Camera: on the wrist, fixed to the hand. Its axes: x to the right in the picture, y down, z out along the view.
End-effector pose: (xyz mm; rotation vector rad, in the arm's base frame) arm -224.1 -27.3 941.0 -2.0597 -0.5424 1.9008
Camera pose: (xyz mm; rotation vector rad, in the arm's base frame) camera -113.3 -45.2 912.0 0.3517 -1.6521 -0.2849
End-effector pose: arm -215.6 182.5 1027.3 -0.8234 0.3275 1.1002
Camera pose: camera -221.9 128.4 925.0 -0.4260 -0.8951 -1.7731
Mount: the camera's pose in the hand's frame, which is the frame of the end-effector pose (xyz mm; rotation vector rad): 24.3 37.9 -106.8 -0.0426 0.0201 -3.0671
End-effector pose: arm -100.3 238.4 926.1 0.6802 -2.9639 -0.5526
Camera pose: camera -124.3 224.3 1038.6 -2.7496 -0.5317 0.1248
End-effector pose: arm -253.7 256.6 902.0 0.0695 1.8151 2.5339
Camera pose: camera -283.1 144.5 904.1 -1.2536 0.0698 0.0565
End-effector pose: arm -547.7 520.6 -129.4 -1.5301 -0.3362 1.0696
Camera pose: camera -465.6 460.1 -184.5 0.2658 -1.6232 -1.4004
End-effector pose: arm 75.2 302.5 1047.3 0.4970 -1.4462 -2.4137
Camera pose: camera 101.7 190.9 1030.5 -1.0853 -0.3529 0.3791
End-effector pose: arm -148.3 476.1 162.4 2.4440 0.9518 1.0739
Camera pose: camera -198.1 466.2 266.6 -0.7744 2.1853 -0.3278
